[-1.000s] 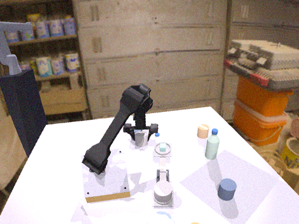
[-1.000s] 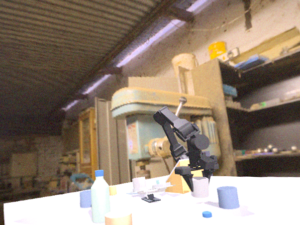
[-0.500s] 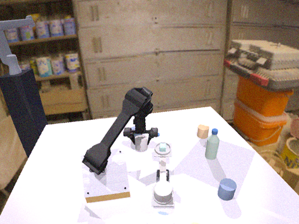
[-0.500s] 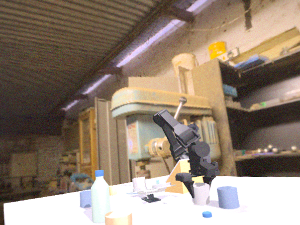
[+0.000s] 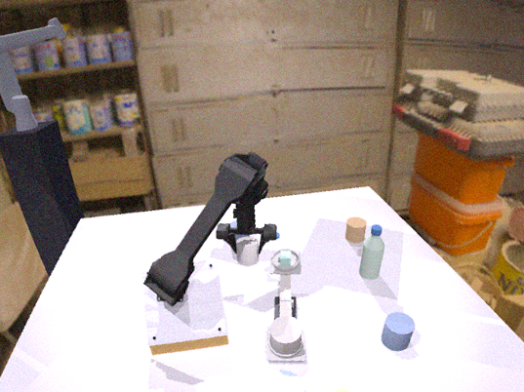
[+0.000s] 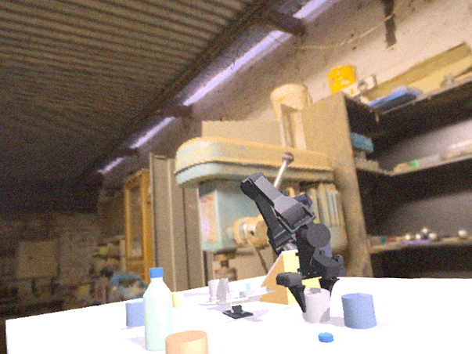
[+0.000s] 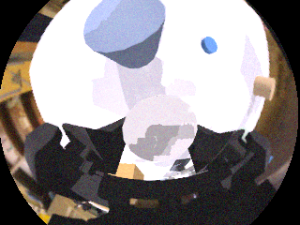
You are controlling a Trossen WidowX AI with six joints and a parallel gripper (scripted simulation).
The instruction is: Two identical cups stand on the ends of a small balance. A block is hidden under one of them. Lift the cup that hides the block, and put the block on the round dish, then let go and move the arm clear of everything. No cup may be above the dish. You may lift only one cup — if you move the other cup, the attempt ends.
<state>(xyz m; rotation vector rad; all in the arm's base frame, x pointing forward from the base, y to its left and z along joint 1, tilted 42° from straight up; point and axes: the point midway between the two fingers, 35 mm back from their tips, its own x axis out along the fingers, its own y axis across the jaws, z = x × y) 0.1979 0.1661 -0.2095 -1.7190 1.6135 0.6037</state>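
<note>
Right now my gripper tip is 120 mm to the left of the pale green block, 110 mm short of it and 60 mm below it. From my gripper tip the other things lie so: tan cylinder: 400 mm ahead, 70 mm to the left, 10 mm above; then pale green bottle: 370 mm ahead, 110 mm to the right, 90 mm above; then blue cap: 120 mm to the left, 100 mm ahead, 20 mm below.
</note>
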